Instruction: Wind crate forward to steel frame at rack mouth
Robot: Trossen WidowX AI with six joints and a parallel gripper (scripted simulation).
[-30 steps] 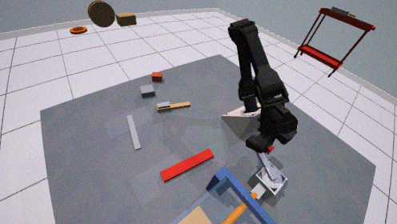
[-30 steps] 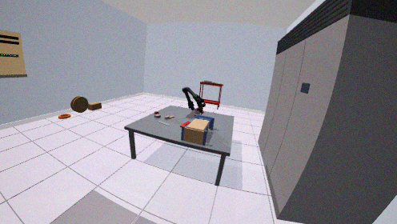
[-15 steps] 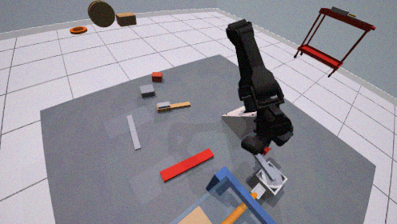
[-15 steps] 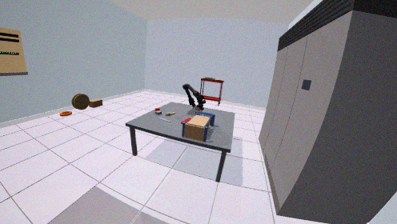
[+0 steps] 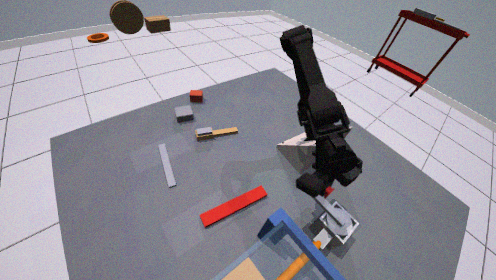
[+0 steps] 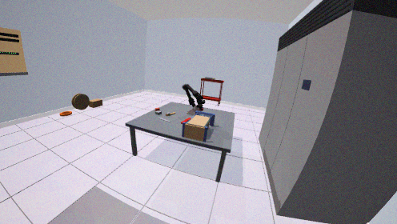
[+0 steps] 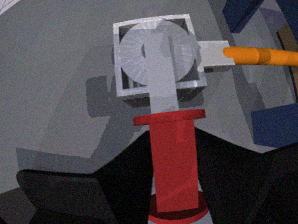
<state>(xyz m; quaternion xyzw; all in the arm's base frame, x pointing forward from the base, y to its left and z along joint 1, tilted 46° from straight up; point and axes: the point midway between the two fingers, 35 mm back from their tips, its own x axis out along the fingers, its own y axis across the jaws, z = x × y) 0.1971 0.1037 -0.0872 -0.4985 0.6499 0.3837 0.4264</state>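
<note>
Right now the winch handle is 20 mm to the left of my gripper tip and 30 mm below it. Also, from my gripper tip: red knob: 20 mm to the right; then hand winch: 10 mm behind, 80 mm to the left, 100 mm below; then blue frame: 170 mm ahead, 70 mm to the left, 30 mm below.
</note>
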